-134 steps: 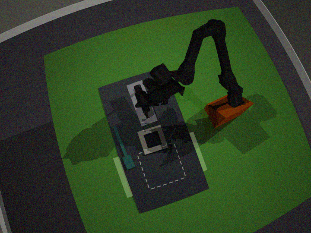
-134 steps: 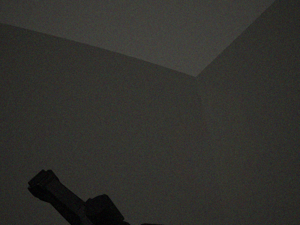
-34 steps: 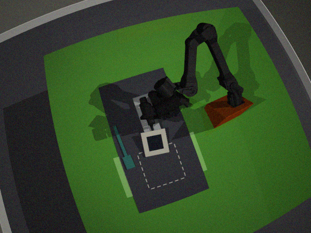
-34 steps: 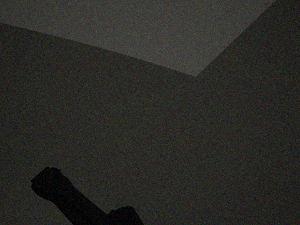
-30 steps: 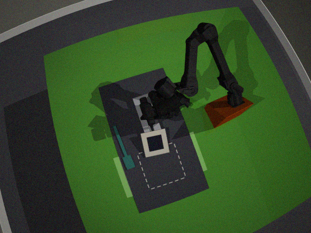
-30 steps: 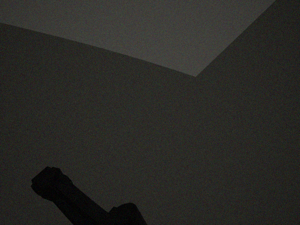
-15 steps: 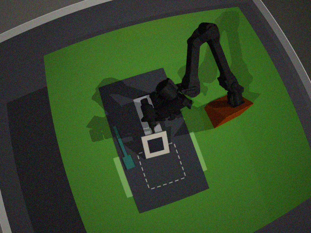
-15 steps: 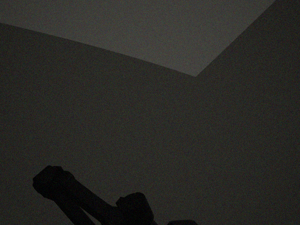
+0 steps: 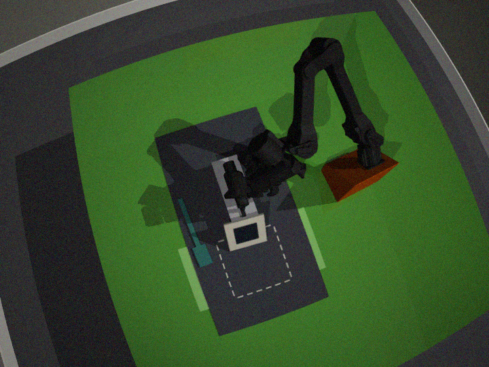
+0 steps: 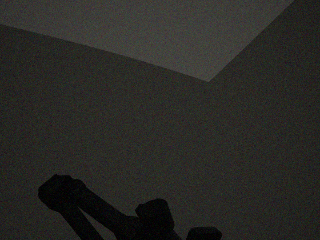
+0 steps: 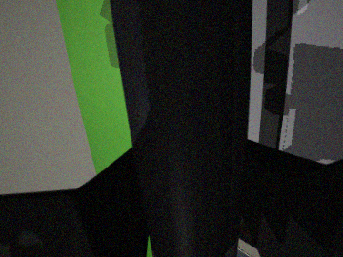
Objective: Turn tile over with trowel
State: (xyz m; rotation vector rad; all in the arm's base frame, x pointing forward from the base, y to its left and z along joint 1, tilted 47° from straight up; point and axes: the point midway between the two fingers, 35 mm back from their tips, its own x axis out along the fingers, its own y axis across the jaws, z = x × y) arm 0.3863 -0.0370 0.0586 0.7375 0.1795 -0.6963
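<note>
Now: gripper tip 10 mm past the tile, 100 mm to the right of it and 60 mm above it. From my gripper tip the other things lie so: teal trowel: 130 mm ahead, 50 mm to the left, 110 mm below.
</note>
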